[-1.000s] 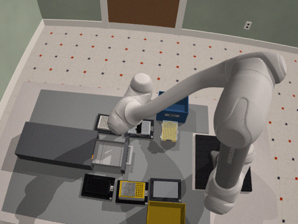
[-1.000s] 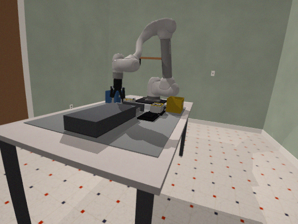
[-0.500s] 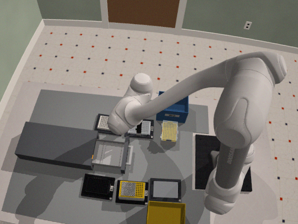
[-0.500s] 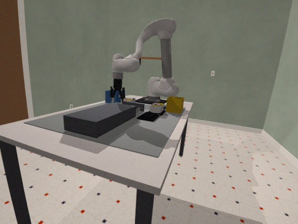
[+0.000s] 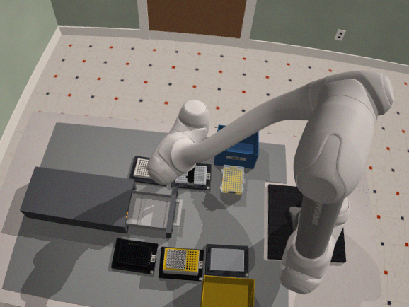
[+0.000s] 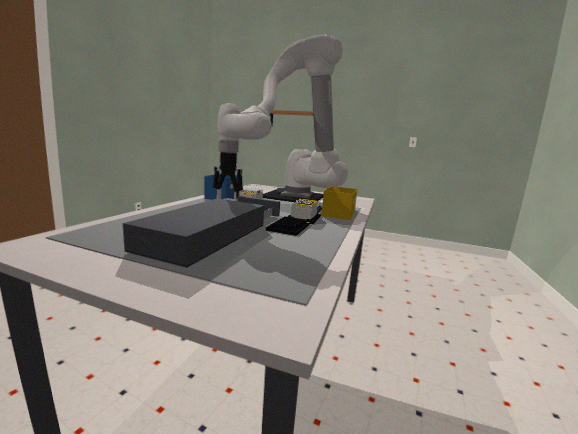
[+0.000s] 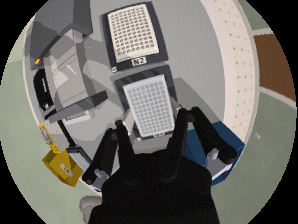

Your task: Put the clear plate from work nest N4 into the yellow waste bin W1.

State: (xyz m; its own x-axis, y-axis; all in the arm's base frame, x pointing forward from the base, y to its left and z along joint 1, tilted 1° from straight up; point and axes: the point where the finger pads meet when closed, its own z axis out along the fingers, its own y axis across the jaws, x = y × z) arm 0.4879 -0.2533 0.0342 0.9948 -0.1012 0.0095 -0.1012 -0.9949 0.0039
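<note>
Now: the clear well plate 2 cm below my hand. From my hand the other things lie so: nest: 3 cm below; blue bin: 20 cm behind, 11 cm to the right; white plate: 17 cm ahead, 3 cm to the right, 2 cm below.
</note>
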